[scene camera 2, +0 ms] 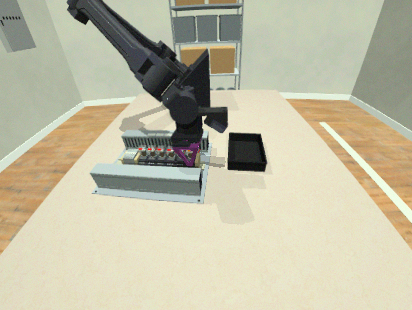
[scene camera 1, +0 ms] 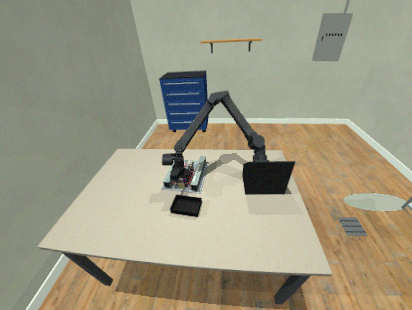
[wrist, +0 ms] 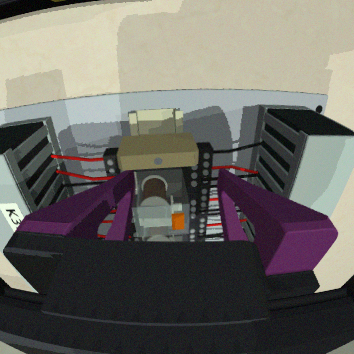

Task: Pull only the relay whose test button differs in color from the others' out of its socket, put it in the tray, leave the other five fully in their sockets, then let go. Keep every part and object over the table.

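Frame: origin at the arm's base, x ahead, y left, z up, level; centimetres.
Seen in the pictures: gripper, fingertip midpoint: (scene camera 2: 191,160) (scene camera 1: 180,182) (wrist: 175,176); arm's base, link origin: (scene camera 2: 184,76) (scene camera 1: 260,163).
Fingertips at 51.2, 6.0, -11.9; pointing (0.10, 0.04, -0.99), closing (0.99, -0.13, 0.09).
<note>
Pixels of each thing's top centre, then the offset from my fingertips to it, as dx, dy, dz. "*": a spot on its surface instead.
- clear relay, top centre: (wrist: 161,223) -1.1, -0.3, +3.5
- orange test button, top centre: (wrist: 177,222) -0.3, -0.4, +3.5
- black tray, surface spot: (scene camera 2: 246,151) (scene camera 1: 188,207) * -7.9, +17.6, -3.1
- tan end block, top centre: (wrist: 157,160) -0.9, +1.6, +0.6
A clear relay (wrist: 160,197) with an orange test button (wrist: 178,221) stands upright at the tray-side end of the relay row. Red-topped relays (scene camera 2: 149,152) show farther along the row in scene camera 2. My gripper (scene camera 2: 187,156) (wrist: 175,176) is partly open and points down, its purple fingers on either side of the orange-button relay. The left finger in the wrist view is close to the relay's side; a wider gap with terminals shows at the right finger. The fingers hold nothing. Lower parts of the relay are hidden. The black tray (scene camera 1: 186,205) (scene camera 2: 246,151) contains no relay.
A tan end block (wrist: 158,151) stands beside the end relay. Grey slotted ducts (scene camera 2: 145,179) (wrist: 327,165) run along both sides of the row, with red and black wires between. A black upright panel (scene camera 1: 268,178) stands by the arm's base.
</note>
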